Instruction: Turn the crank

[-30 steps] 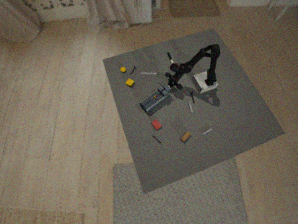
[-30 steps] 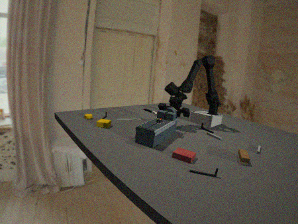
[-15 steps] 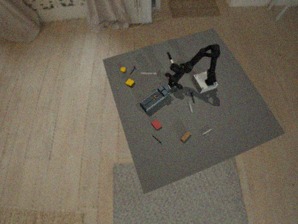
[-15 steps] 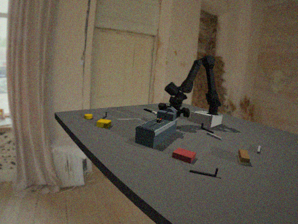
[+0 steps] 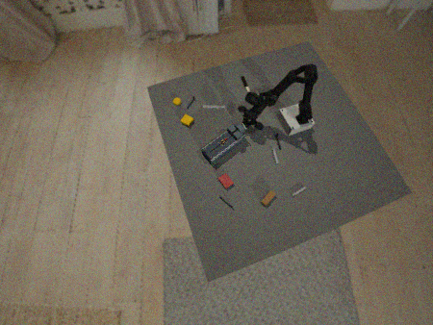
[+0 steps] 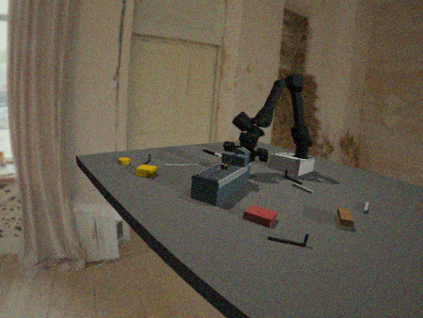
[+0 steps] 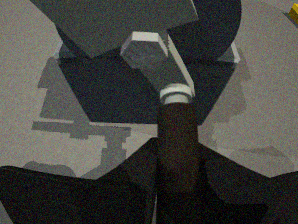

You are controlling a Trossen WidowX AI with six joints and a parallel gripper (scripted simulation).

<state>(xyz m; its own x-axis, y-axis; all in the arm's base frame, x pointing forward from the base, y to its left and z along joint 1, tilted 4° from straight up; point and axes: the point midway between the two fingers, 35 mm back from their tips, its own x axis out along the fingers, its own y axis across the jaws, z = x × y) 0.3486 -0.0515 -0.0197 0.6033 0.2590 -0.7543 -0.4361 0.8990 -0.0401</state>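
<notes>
Right now my gripper tip is 3 cm below the dark handle, 2 cm past it and 1 cm to the left of it. Round my gripper tip: red pointer 12 cm ahead, 8 cm to the left, 5 cm above; then yellow block 32 cm ahead, 15 cm to the right, 2 cm below; then red block 30 cm to the left, 18 cm ahead, 3 cm below.
</notes>
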